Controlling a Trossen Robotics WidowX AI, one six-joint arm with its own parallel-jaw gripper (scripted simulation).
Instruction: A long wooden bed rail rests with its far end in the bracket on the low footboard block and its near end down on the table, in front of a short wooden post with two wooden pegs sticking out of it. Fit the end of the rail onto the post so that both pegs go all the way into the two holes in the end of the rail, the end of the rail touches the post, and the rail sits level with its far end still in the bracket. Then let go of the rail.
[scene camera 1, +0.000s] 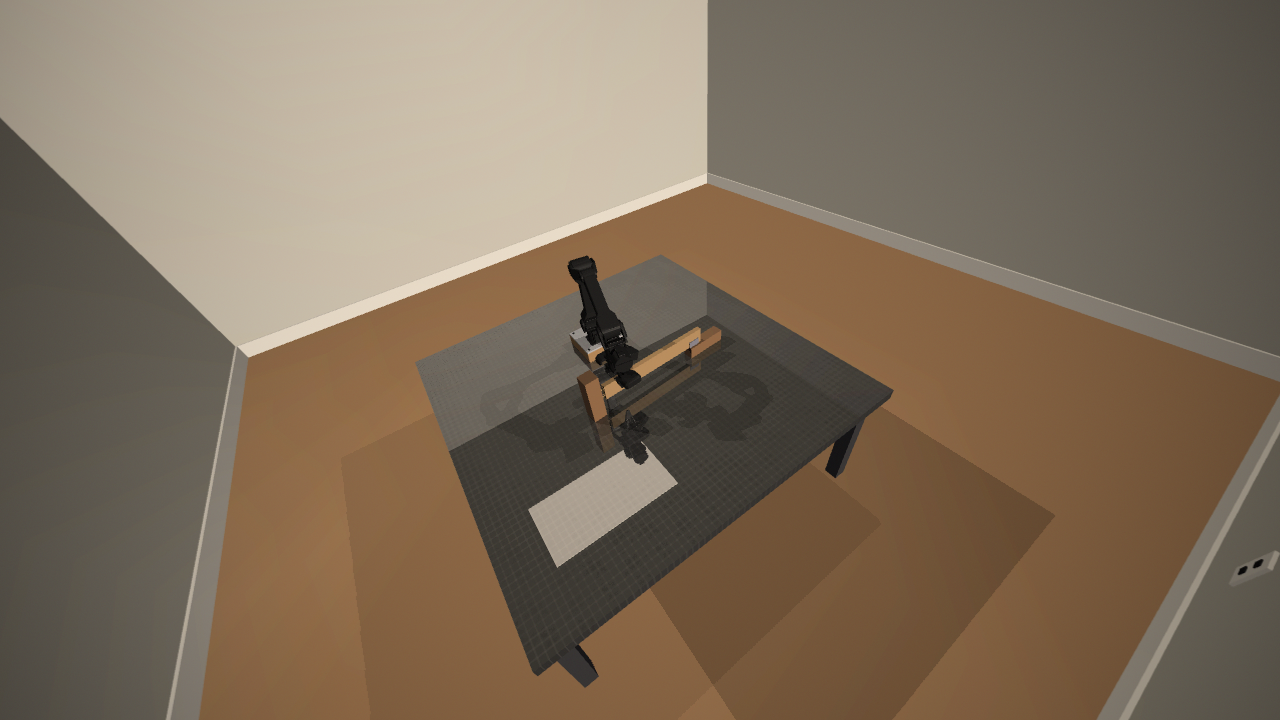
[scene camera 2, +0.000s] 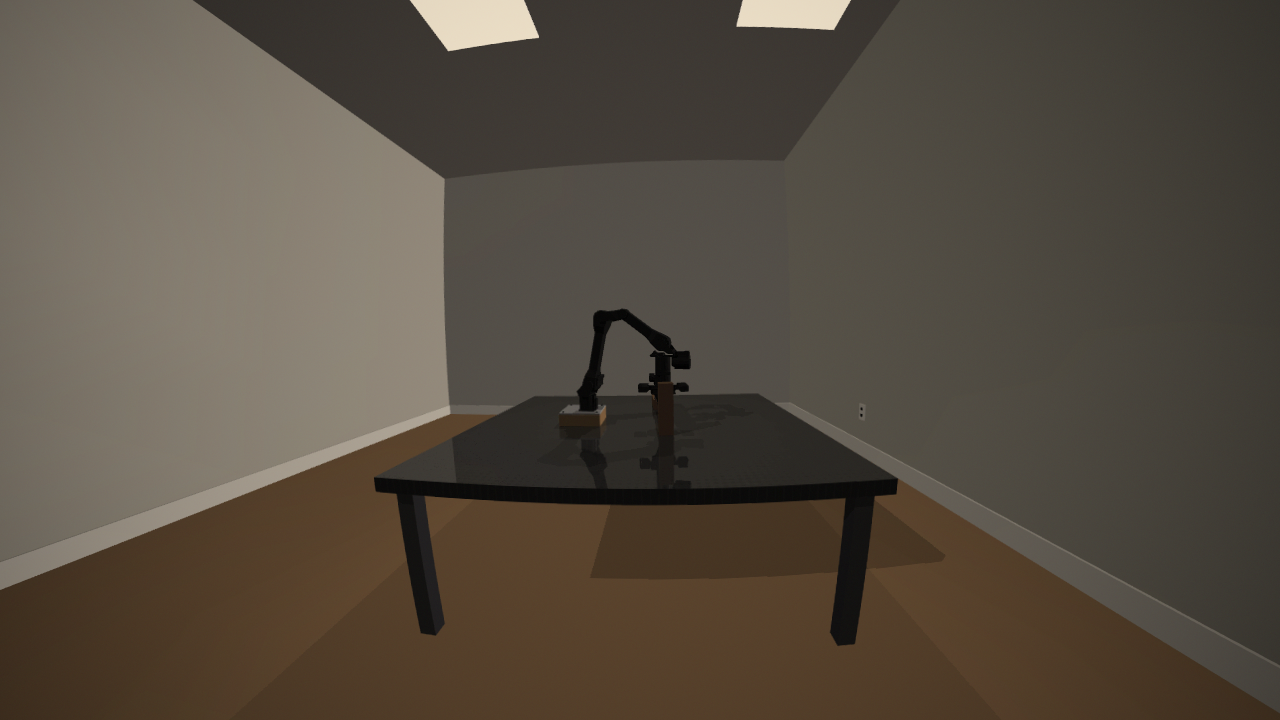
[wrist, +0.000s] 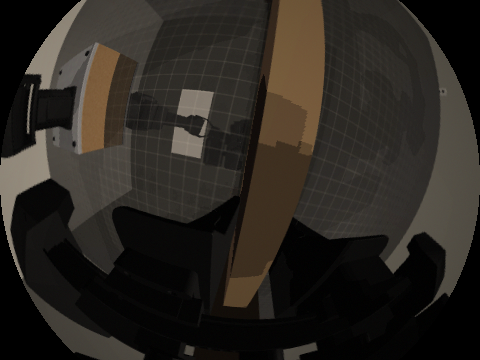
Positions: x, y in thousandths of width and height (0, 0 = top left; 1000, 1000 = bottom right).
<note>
I see my gripper (scene camera 1: 486, 535), a wooden bed rail (scene camera 1: 525, 487) and a wooden post (scene camera 1: 461, 535).
The wooden bed rail also shows in the wrist view (wrist: 593, 349). My gripper also shows in the wrist view (wrist: 524, 568). The wooden post is seen too in scene camera 2 (scene camera 2: 520, 565).
</note>
